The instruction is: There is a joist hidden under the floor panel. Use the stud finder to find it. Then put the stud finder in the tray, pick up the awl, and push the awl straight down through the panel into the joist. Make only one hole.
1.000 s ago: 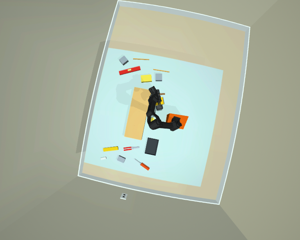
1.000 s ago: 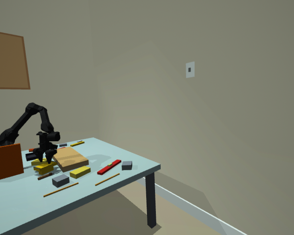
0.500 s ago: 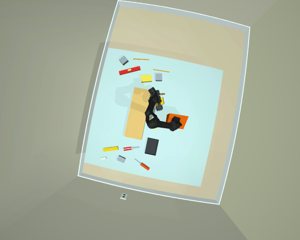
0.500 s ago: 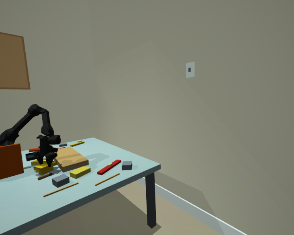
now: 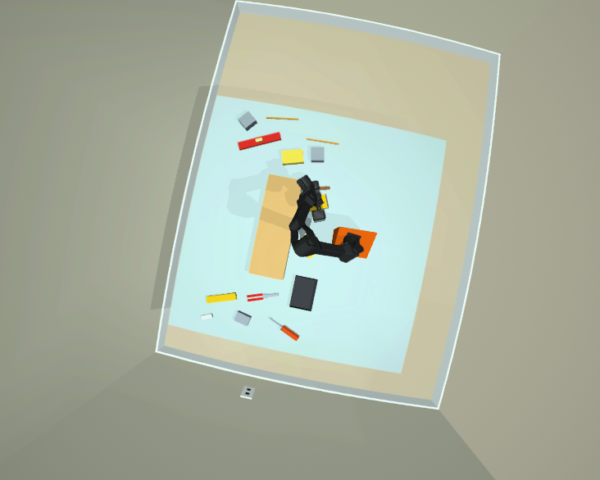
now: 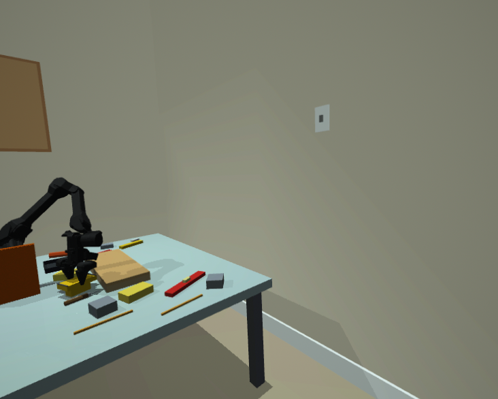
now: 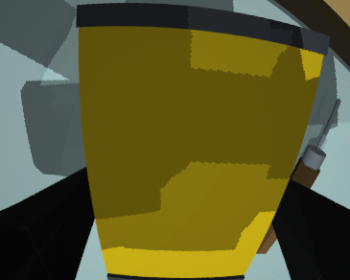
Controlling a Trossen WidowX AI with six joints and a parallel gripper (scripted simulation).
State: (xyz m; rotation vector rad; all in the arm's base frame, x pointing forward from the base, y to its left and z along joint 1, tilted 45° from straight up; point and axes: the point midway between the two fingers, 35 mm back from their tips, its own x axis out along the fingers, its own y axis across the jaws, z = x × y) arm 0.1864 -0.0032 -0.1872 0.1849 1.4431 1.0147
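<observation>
Right now the awl is 80 mm to the right of my gripper tip, 30 mm below it and 20 mm ahead of it. The rest, counted from my gripper tip: red level (380 mm ahead, 250 mm to the right, 20 mm below); dark tray (460 mm to the left, 60 mm behind, 20 mm below); yellow stud finder (20 mm below, 20 mm ahead, 10 mm to the left).
</observation>
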